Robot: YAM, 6 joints.
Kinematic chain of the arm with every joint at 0, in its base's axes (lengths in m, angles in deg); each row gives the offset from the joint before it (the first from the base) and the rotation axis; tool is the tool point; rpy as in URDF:
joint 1: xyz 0 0 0.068 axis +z
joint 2: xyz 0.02 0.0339 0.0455 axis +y
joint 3: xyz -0.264 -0.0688 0 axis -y
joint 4: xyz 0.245 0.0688 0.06 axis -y
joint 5: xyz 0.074 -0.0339 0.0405 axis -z
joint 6: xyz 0.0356 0 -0.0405 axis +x
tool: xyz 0 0 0 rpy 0 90 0
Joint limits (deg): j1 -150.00..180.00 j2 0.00..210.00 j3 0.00..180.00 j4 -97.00..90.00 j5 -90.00..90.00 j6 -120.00..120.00
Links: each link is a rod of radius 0.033 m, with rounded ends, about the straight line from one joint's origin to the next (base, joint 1, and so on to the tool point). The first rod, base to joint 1, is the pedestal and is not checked.
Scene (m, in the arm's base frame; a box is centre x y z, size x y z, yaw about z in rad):
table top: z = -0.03
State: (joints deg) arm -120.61 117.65 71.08 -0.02 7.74 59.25
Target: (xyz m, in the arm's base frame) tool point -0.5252 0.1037 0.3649
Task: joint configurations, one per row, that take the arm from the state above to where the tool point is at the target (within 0.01 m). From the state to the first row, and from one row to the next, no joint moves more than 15 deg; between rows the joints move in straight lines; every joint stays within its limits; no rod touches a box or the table.
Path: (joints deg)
1: -107.05 104.16 79.58 2.49 8.56 59.25
2: -93.48 90.67 88.08 4.99 9.38 59.25
3: -79.92 77.18 96.58 7.50 10.20 59.25
4: -66.36 63.70 105.08 10.00 11.01 59.25
5: -52.80 50.21 113.58 12.51 11.83 59.25
6: -39.23 36.72 122.08 15.01 12.65 59.25
7: -25.67 23.23 130.58 17.52 13.47 59.25
8: -12.11 9.74 139.08 20.02 14.29 59.25

